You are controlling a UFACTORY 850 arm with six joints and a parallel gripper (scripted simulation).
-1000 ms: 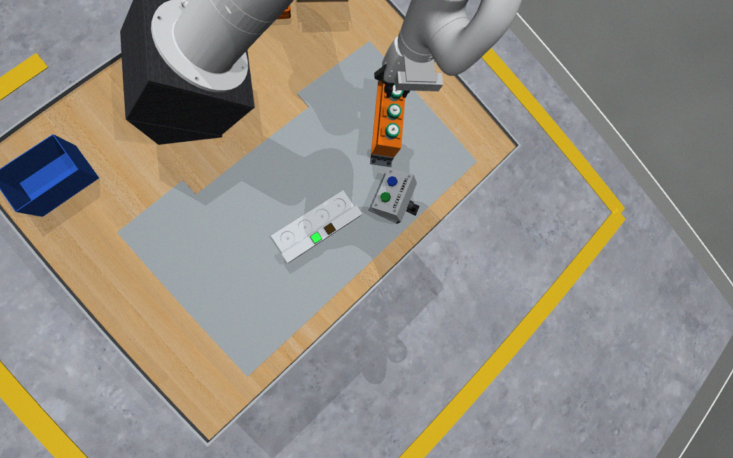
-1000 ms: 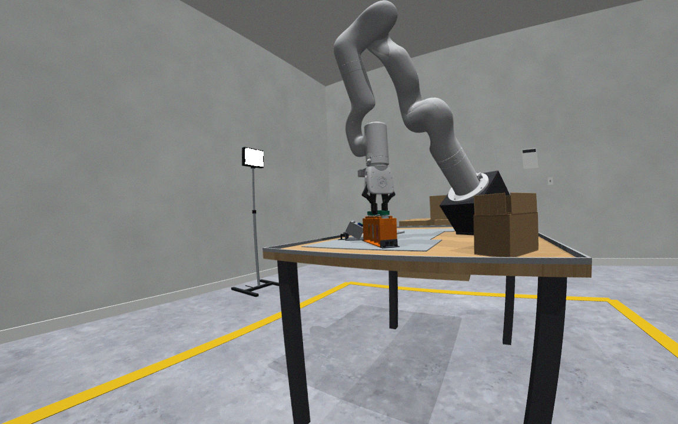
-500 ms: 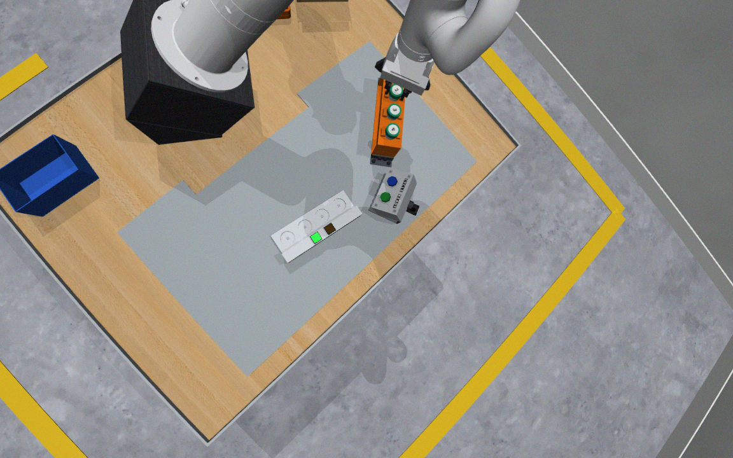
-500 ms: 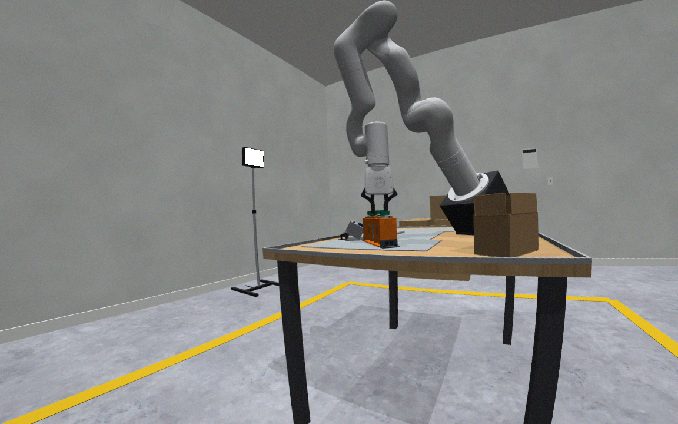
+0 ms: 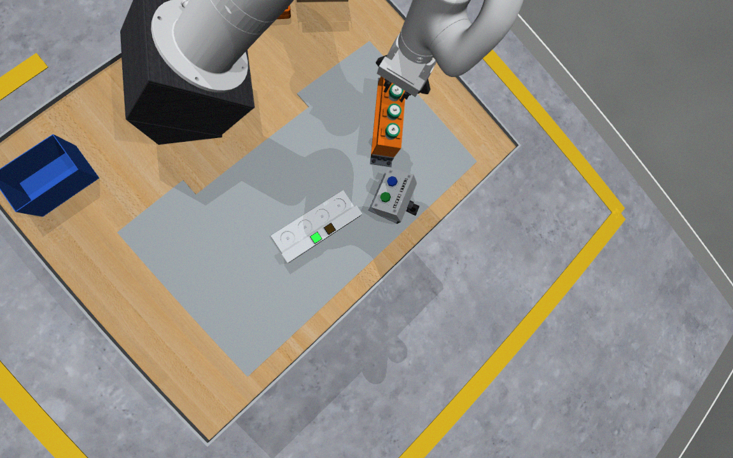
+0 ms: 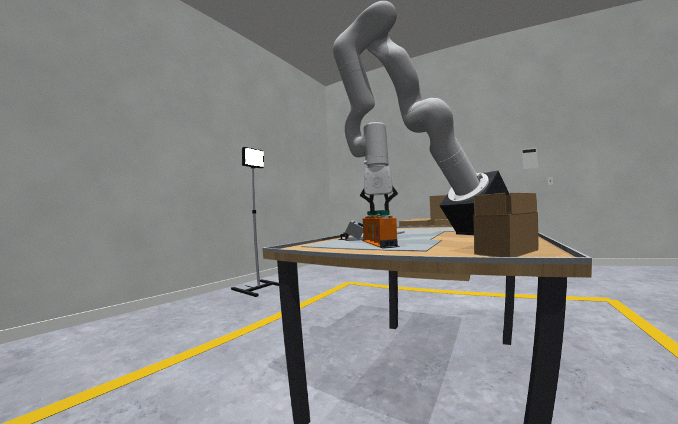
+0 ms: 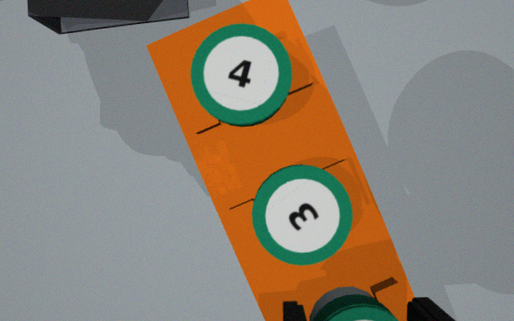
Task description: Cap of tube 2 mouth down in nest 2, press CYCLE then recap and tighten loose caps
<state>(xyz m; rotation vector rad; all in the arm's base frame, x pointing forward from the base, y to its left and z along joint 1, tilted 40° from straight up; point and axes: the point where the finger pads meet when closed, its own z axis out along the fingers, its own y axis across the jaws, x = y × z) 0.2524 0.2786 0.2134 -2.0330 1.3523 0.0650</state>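
The green-rimmed cap is 1 cm below my hand. Round my hand: blue cycle key (18 cm ahead, 12 cm to the right, 6 cm below); key housing (21 cm ahead, 13 cm to the right, 8 cm below); green ready key (21 cm ahead, 16 cm to the right, 6 cm below).
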